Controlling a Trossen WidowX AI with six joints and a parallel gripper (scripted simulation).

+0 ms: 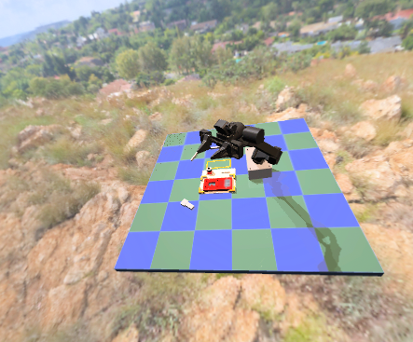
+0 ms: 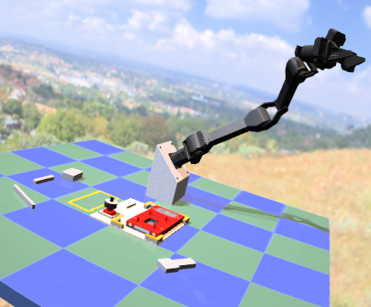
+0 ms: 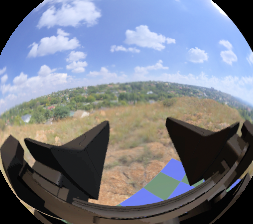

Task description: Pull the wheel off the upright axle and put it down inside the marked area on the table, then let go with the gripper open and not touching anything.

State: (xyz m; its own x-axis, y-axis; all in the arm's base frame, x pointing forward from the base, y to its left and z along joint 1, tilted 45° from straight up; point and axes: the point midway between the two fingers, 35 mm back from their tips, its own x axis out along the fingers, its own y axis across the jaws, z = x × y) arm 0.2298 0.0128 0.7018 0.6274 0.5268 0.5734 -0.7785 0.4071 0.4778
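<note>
The wheel is 14 cm ahead of my gripper tip, 57 cm to the right of it and 61 cm below it. Round my gripper tip: short bar: 10 cm ahead, 87 cm to the right, 64 cm below; upright axle: 14 cm ahead, 57 cm to the right, 61 cm below; long bar: 28 cm ahead, 80 cm to the right, 64 cm below.
</note>
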